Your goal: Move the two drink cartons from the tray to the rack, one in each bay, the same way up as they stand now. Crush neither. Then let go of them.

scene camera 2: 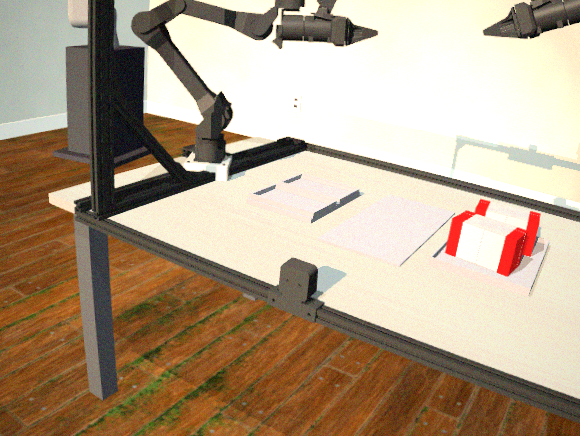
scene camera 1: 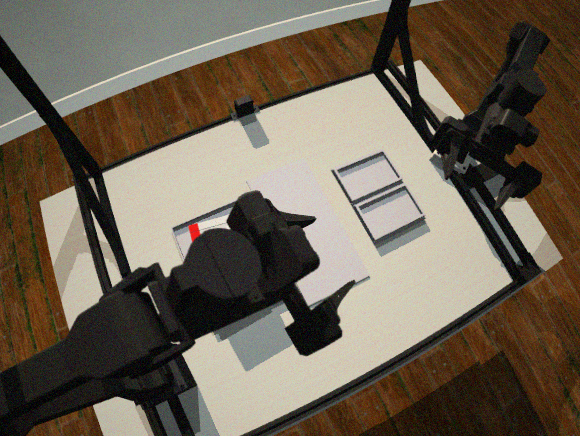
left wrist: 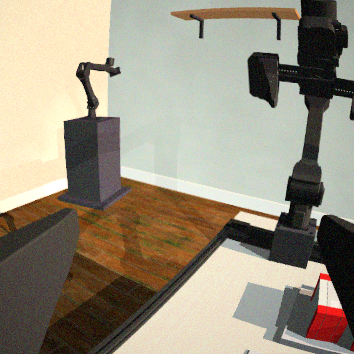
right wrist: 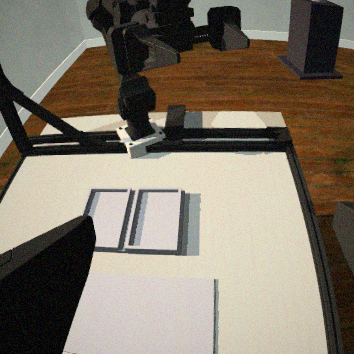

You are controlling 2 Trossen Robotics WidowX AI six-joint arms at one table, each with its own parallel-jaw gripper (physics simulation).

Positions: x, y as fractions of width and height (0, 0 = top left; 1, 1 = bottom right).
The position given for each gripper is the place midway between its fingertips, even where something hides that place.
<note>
The left gripper (scene camera 1: 0.81, 0.45) is open, holding nothing. The right gripper (scene camera 1: 0.57, 0.57) is open, with nothing in its grasp. Further things: a pale grey mat (scene camera 1: 0.50, 0.43).
The left gripper is seen too in the left wrist view (left wrist: 0.57, 0.64) and in the right wrist view (right wrist: 0.61, 0.14). The right gripper shows as well in scene camera 2 (scene camera 2: 0.84, 0.08), in the left wrist view (left wrist: 0.88, 0.31) and in the right wrist view (right wrist: 0.62, 0.63). The pale grey mat is seen too in scene camera 2 (scene camera 2: 0.68, 0.53) and in the right wrist view (right wrist: 0.32, 0.87).
</note>
